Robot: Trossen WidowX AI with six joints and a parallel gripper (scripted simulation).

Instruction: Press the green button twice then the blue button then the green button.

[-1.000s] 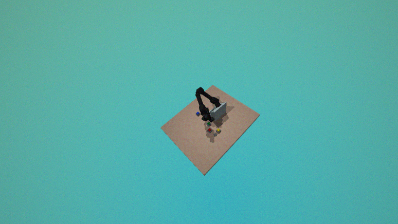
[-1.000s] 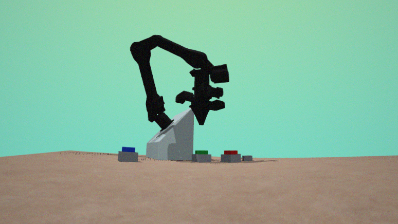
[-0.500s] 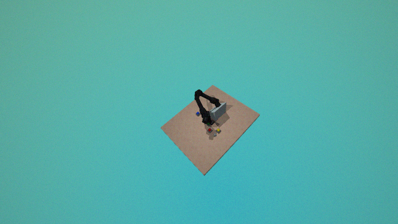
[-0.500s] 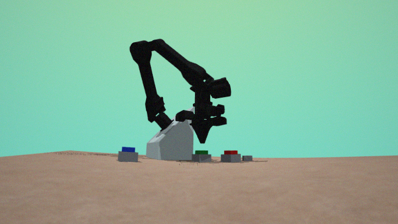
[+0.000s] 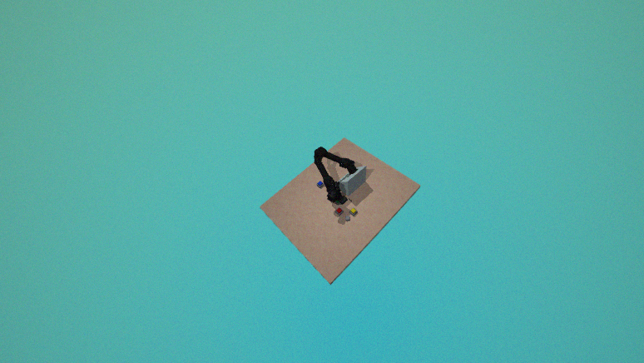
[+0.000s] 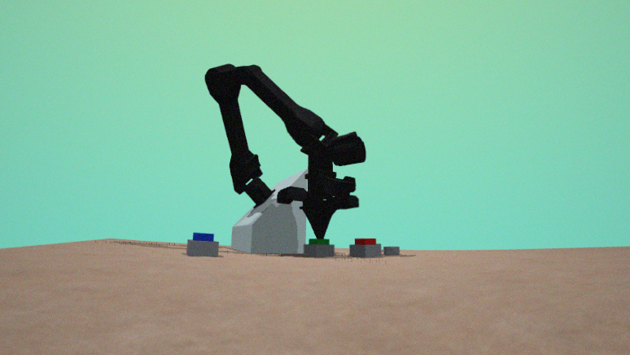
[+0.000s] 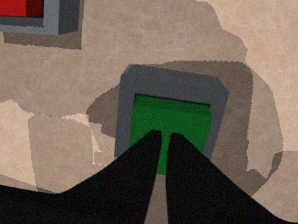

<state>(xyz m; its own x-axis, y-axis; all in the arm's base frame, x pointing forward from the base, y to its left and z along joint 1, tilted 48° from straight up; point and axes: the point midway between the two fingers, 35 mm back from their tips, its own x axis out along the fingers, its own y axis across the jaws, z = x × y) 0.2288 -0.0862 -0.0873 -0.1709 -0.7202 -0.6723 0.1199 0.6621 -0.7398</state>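
My gripper tip is now 1 cm above the green button. The rest, counted from my gripper tip: grey block 16 cm to the left, 8 cm ahead, 3 cm below; red button 7 cm to the left, 7 cm ahead, 1 cm below; yellow button 16 cm to the left, 1 cm below.
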